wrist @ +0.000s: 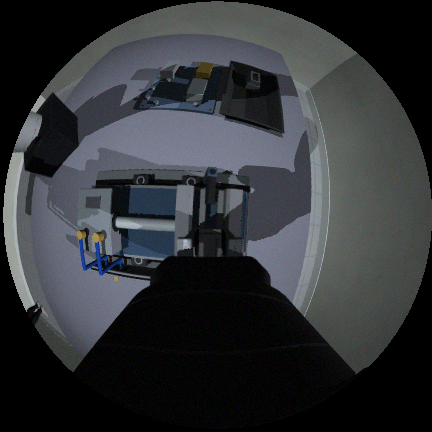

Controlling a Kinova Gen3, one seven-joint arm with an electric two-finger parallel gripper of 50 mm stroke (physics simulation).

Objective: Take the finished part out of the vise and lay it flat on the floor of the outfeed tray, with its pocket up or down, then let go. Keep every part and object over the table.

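Frame: origin at the arm's base, x right, y ahead, z up, level; metres.
Seen in the pictures: gripper, fingertip midpoint: (209,237).
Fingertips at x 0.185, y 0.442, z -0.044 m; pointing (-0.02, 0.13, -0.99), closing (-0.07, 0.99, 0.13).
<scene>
A point is followed by its place in that frame.
The finished part (209,239) {x 0.187, y 0.443, z -0.048 m} is a grey block, partly in shadow, seated between the jaws of the vise (185,211) {x 0.156, y 0.413, z -0.053 m} just beyond the wrist. My gripper (209,237) {x 0.185, y 0.442, z -0.044 m} is shut on it; the fingertips are partly hidden by the dark gripper body and shadow. The part's pocket cannot be made out. The outfeed tray (250,106) {x -0.098, y 0.526, z -0.137 m} is a dark, shallow tray at the upper right, well beyond the vise. A small grey block with a square opening (254,78) {x -0.205, y 0.535, z -0.117 m} lies inside it near the far side.
A blue fixture plate (177,106) {x -0.067, y 0.364, z -0.141 m} with grey blocks and a yellow block (204,70) {x -0.178, y 0.405, z -0.106 m} lies left of the tray. A dark upright arm (212,186) {x 0.124, y 0.442, z -0.054 m} stands at the vise's far side. Blue bent handles (100,257) {x 0.245, y 0.262, z -0.096 m} with yellow knobs are at the vise's near left. A black box (52,135) {x 0.019, y 0.094, z -0.044 m} stands far left.
</scene>
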